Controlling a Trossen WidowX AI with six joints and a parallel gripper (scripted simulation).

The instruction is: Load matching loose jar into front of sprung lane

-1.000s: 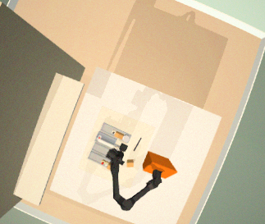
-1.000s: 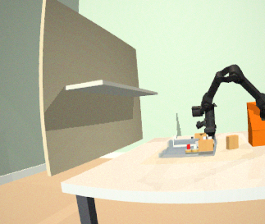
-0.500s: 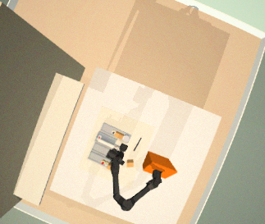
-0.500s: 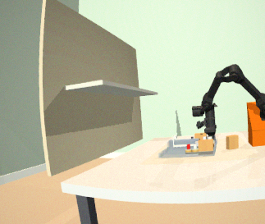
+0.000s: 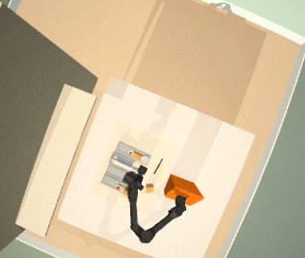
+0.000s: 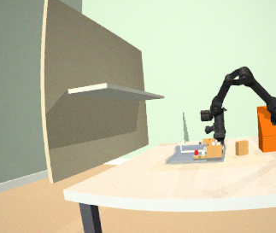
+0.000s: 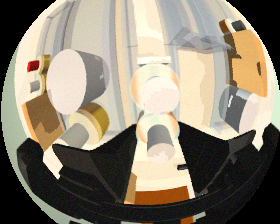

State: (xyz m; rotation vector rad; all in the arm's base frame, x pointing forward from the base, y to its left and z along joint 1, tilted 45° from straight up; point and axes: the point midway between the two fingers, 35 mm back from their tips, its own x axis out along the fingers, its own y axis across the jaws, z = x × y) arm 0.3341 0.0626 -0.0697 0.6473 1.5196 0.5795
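Right now my gripper tip is 15 cm short of the grey lane tray, 3 cm to the left of it and 1 cm above it. From my gripper tip the other things lie so: shelf (51 cm ahead, 1 cm to the left, 34 cm above).
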